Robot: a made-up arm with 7 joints. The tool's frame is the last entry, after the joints.
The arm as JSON. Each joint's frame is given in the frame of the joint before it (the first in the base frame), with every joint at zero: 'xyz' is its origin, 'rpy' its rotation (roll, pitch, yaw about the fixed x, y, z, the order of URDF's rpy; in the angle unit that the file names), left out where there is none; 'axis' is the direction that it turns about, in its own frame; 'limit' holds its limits. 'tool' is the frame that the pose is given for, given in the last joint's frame.
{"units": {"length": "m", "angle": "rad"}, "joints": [
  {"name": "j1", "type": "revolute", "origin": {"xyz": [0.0, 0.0, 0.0], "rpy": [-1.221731, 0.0, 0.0]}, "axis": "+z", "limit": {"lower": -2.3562, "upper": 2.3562}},
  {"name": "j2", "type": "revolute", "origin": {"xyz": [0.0, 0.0, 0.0], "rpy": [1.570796, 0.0, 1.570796]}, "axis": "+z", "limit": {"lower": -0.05, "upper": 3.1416}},
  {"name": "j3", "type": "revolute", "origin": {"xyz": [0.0, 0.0, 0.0], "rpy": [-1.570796, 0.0, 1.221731]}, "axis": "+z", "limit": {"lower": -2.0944, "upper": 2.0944}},
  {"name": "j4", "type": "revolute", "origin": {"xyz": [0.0, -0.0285, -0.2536], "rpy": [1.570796, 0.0, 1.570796]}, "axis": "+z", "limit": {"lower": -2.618, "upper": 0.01}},
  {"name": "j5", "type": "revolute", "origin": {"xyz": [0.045, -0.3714, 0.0], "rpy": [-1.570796, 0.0, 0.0]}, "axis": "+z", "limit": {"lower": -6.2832, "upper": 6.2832}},
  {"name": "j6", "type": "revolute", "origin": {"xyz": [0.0, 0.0, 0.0], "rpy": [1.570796, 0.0, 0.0]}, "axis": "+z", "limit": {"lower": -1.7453, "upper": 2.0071}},
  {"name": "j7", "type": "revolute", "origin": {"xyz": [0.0, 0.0, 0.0], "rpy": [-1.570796, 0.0, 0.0]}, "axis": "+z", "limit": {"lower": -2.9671, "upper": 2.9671}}
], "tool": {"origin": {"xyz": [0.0, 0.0, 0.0], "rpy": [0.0, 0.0, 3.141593]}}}
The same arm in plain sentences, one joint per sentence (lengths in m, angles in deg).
The arm has seven revolute joints in a row. What follows holds with every joint at zero, and every direction is one of the base frame's.
The first joint lies at the same point as the base frame's origin and rotates about the direction (0, 0.9397, 0.342), from -135 to 135 deg.
The second joint lies at the same point as the first joint and rotates about +x, from -2.86 to 180 deg.
The third joint lies at the same point as the second joint and rotates about +z, from -120 to 120 deg.
The fourth joint lies 0.0285 m along +x and 0.2536 m along -z from the third joint and rotates about +y, from -150 to 0.57 deg.
The fifth joint lies 0.045 m along -x and 0.3714 m along -z from the fourth joint and rotates about +z, from -360 to 360 deg.
The sixth joint lies at the same point as the fifth joint and rotates about +y, from -100 to 115 deg.
The seventh joint lies at the same point as the sixth joint and rotates about +z, from -170 to 170 deg.
The tool frame, which is the frame that the pose is given for, lies at the same point as the seventh joint; its axes are the base frame's turned by roll 0, pitch 0 and yaw 0 deg (as in URDF: about the fixed x, then y, then z).

